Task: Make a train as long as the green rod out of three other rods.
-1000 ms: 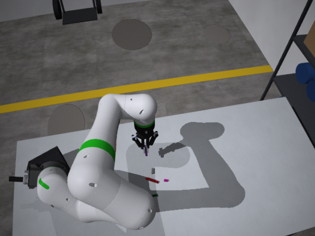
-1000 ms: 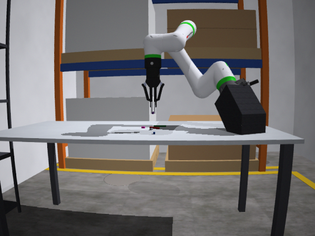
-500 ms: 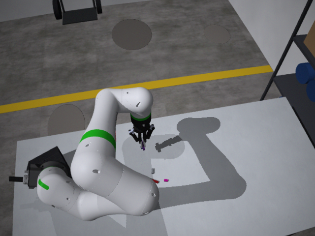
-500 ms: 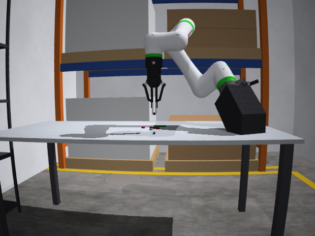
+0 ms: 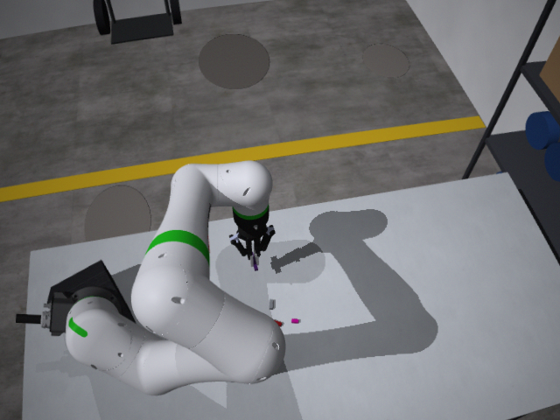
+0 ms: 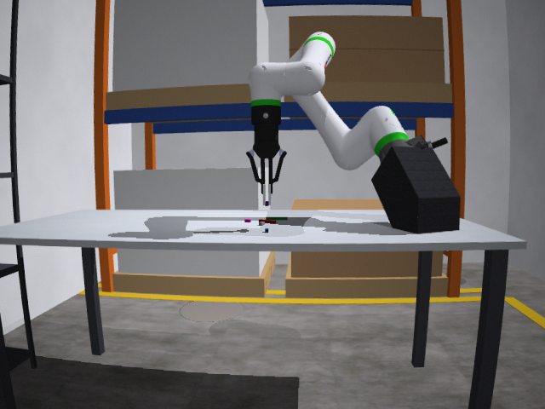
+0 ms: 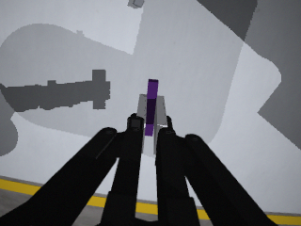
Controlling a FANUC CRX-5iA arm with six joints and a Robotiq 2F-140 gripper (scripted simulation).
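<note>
Right now my hand is 110 mm to the left of the grey rod, 110 mm above it and 40 mm short of it. Also, from my hand: red rod (160 mm to the right, 110 mm below, 30 mm ahead); then purple rod (30 mm below); then magenta rod (180 mm to the right, 110 mm below, 100 mm ahead).
</note>
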